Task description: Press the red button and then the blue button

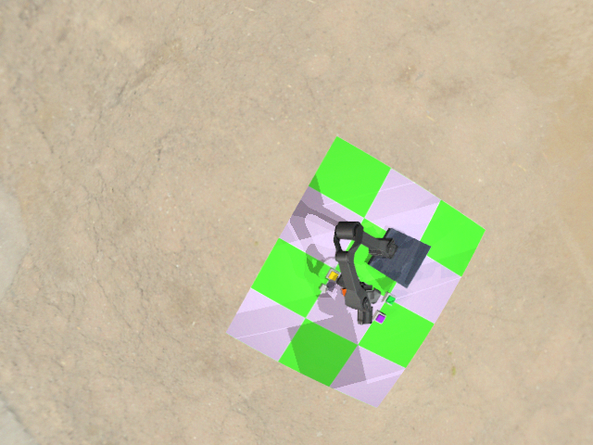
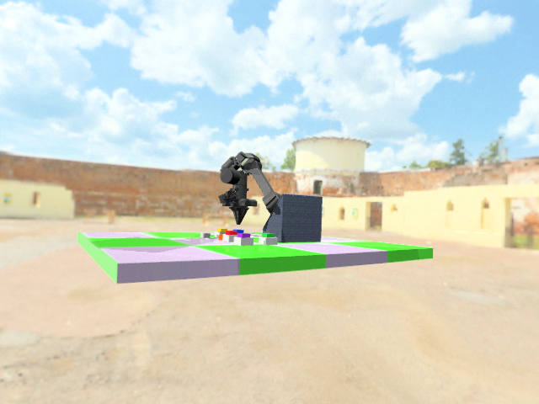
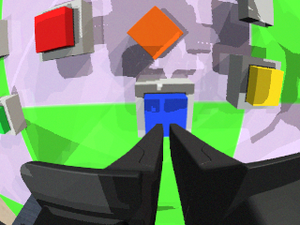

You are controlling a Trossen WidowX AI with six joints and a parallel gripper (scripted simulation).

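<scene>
Right now my gripper tip is 3 cm above the blue button. Round my gripper tip: orange block: 6 cm ahead, 5 cm below, 1 cm to the left; then yellow button: 9 cm to the right, 3 cm below, 3 cm ahead; then red button: 9 cm to the left, 7 cm ahead, 3 cm below.
</scene>
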